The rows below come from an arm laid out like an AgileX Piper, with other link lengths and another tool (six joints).
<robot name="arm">
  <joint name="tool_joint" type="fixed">
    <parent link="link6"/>
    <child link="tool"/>
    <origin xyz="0.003 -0.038 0.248" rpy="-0.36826 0 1.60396"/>
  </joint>
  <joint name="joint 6" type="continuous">
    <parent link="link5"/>
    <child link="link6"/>
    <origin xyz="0 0.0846 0" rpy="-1.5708 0 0"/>
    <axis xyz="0 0 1"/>
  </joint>
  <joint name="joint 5" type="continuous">
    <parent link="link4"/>
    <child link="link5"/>
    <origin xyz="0 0 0" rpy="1.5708 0 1.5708"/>
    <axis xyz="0 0 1"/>
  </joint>
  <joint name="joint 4" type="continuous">
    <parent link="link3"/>
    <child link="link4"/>
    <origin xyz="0.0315 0.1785 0" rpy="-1.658 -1.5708 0"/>
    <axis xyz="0 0 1"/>
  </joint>
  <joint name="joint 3" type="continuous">
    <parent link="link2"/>
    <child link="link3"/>
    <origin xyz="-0.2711 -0.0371 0" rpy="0 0 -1.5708"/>
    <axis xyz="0 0 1"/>
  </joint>
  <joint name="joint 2" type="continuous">
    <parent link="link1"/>
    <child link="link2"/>
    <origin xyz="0 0 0" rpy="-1.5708 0 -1.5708"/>
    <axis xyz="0 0 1"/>
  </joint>
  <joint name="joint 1" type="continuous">
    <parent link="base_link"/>
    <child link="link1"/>
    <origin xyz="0 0 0.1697" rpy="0 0 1.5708"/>
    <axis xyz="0 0 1"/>
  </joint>
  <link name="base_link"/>
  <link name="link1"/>
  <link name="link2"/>
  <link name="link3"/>
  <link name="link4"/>
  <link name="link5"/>
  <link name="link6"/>
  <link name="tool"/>
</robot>
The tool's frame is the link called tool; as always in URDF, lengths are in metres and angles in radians. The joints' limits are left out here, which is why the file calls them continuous.
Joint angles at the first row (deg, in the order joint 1, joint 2, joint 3, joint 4, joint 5, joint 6):
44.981, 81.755, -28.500, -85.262, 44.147, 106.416
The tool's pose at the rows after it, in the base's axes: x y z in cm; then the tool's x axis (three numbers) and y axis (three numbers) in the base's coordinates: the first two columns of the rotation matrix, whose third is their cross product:
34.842 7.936 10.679 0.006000 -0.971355 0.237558 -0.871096 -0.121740 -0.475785
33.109 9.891 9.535 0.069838 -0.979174 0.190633 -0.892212 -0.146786 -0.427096
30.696 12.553 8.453 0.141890 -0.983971 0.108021 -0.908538 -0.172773 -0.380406
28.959 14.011 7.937 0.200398 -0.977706 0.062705 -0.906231 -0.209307 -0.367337
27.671 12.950 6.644 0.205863 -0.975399 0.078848 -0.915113 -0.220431 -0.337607
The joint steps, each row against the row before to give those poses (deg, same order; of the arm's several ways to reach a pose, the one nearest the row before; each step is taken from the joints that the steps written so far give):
-0.002, -0.541, -0.001, 3.079, -3.207, -3.971
0.002, -1.886, 0.001, 5.159, -4.671, -5.531
0.146, -2.570, 1.202, 5.639, -6.063, -4.819
-0.001, -2.337, 2.780, -0.079, -4.376, -0.408
0.000, -0.819, 2.933, -0.008, -0.315, 0.009

